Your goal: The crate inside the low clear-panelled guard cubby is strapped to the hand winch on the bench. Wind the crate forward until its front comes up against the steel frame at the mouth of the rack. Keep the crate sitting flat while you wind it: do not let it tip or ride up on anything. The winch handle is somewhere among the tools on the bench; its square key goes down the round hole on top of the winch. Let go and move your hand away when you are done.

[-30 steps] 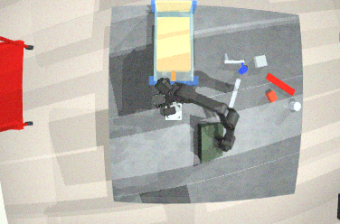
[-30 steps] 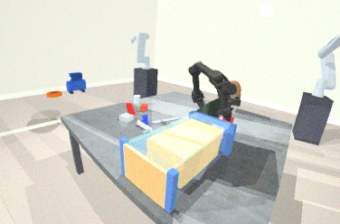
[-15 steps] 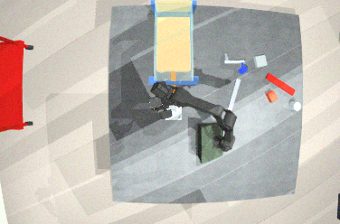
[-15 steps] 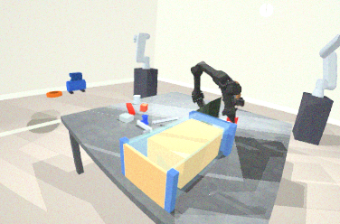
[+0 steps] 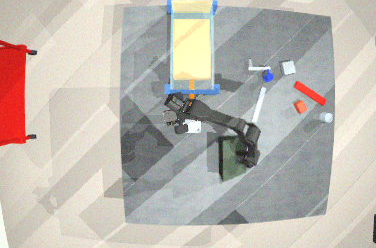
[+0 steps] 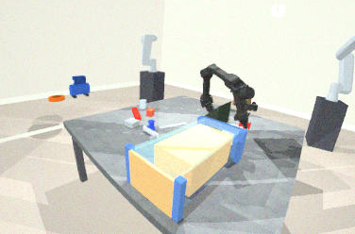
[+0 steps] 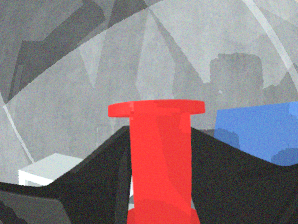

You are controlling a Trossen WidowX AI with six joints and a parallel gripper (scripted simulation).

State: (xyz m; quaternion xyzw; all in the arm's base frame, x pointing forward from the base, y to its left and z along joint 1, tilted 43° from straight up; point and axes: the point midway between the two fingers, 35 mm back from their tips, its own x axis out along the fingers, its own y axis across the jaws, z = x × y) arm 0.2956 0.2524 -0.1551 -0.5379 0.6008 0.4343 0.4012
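Right now the winch handle with red grip is 30 mm behind my gripper tip, 40 mm to the right of it and 30 mm below it. From my gripper tip the other things lie so: blue frame: 90 mm ahead, 110 mm to the right, 30 mm below; white winch: 90 mm behind, 90 mm to the right, 100 mm below; clear-panelled cubby: 330 mm ahead, 150 mm to the right, 20 mm below.
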